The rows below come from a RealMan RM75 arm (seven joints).
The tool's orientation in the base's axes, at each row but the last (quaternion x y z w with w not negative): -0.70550, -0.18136, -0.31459, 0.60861; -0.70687, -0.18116, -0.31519, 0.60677; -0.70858, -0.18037, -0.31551, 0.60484; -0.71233, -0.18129, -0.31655, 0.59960; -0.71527, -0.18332, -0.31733, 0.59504; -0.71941, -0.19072, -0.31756, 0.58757; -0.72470, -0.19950, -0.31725, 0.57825; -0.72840, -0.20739, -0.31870, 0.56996
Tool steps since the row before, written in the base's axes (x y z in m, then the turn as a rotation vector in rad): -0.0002, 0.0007, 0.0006, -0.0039, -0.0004, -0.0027; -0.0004, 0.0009, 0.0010, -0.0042, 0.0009, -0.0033; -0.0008, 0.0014, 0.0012, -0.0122, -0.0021, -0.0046; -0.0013, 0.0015, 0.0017, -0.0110, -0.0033, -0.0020; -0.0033, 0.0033, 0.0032, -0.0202, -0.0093, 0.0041; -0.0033, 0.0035, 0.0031, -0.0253, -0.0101, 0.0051; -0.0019, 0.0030, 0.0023, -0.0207, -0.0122, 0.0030; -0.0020, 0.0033, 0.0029, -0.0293, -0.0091, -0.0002
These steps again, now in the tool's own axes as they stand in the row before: 0.0002, -0.0007, 0.0006, -0.0046, -0.0004, -0.0011; 0.0003, -0.0012, 0.0007, -0.0054, -0.0004, 0.0001; 0.0000, -0.0017, 0.0011, -0.0118, -0.0039, -0.0045; 0.0000, -0.0024, 0.0010, -0.0090, -0.0048, -0.0056; -0.0006, -0.0052, 0.0021, -0.0109, -0.0138, -0.0141; -0.0006, -0.0052, 0.0023, -0.0139, -0.0177, -0.0162; 0.0000, -0.0036, 0.0022, -0.0119, -0.0126, -0.0169; 0.0004, -0.0042, 0.0023, -0.0204, -0.0170, -0.0154
